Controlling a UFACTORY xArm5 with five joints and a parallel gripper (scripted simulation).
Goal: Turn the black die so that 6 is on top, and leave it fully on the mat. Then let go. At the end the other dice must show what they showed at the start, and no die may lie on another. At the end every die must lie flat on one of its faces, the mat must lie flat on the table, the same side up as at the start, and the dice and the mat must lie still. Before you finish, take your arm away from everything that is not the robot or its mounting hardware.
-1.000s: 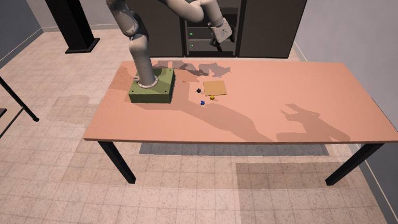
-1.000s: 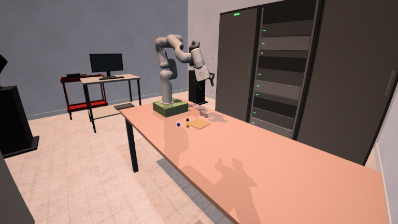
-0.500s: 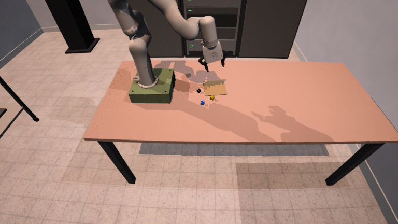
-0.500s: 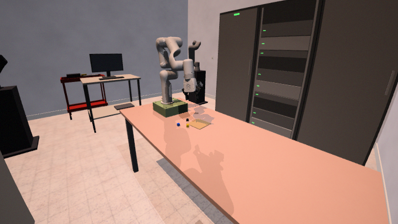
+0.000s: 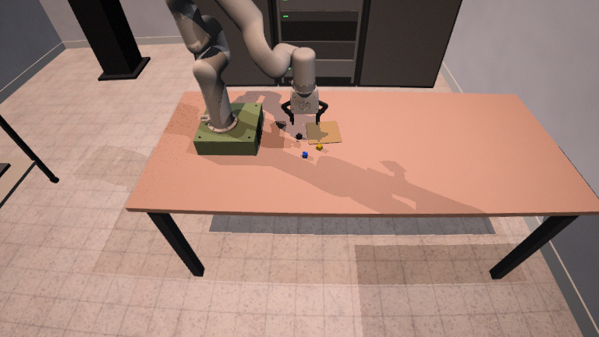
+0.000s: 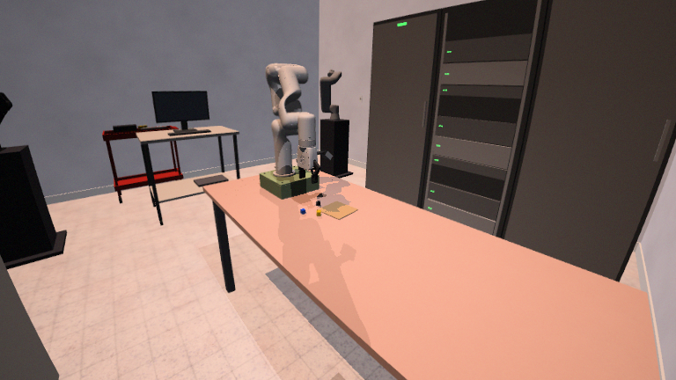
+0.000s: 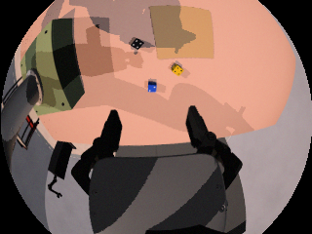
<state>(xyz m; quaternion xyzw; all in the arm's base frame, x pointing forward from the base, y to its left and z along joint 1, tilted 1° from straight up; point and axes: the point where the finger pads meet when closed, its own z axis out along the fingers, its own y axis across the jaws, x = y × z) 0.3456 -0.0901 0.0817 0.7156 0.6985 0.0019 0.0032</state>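
My hand is 15 cm above the blue die and 3 cm to the left of it. From my hand the other things lie so: yellow die: 15 cm below, 6 cm ahead, 1 cm to the left; then black die: 15 cm below, 8 cm to the left, 2 cm behind; then tan mat: 16 cm below, 11 cm to the left, 8 cm ahead.
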